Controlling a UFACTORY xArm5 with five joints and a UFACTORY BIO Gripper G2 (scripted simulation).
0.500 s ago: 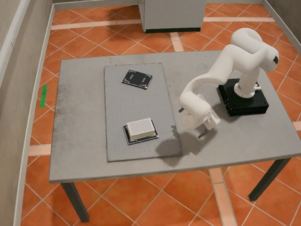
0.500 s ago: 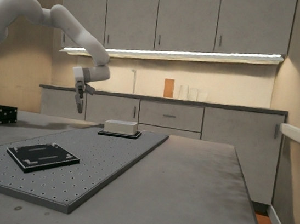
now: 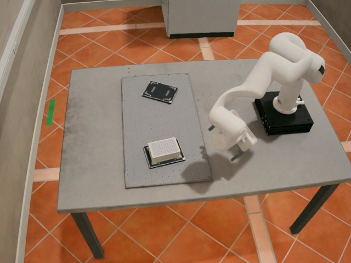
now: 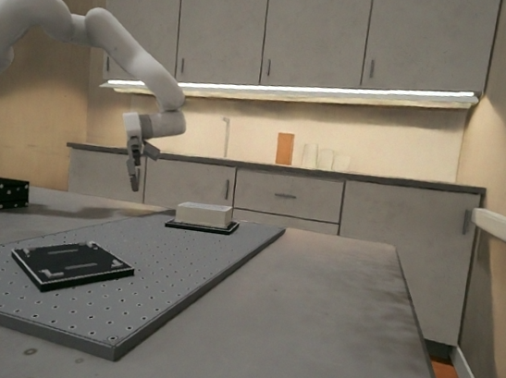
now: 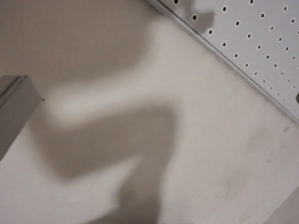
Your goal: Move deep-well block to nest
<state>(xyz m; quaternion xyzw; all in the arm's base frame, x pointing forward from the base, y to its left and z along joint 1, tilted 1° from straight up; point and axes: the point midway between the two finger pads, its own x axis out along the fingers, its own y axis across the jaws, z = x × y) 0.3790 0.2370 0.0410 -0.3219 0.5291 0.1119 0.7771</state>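
Now: the white 96-well deep-well block 25 cm ahead of my hand, 7 cm below it and 3 cm to the right of it. The rest, counted from my hand: black plate nest N1 (25 cm ahead, 9 cm below, 3 cm to the right); then black plate nest N2 (43 cm to the right, 24 cm ahead, 9 cm below).
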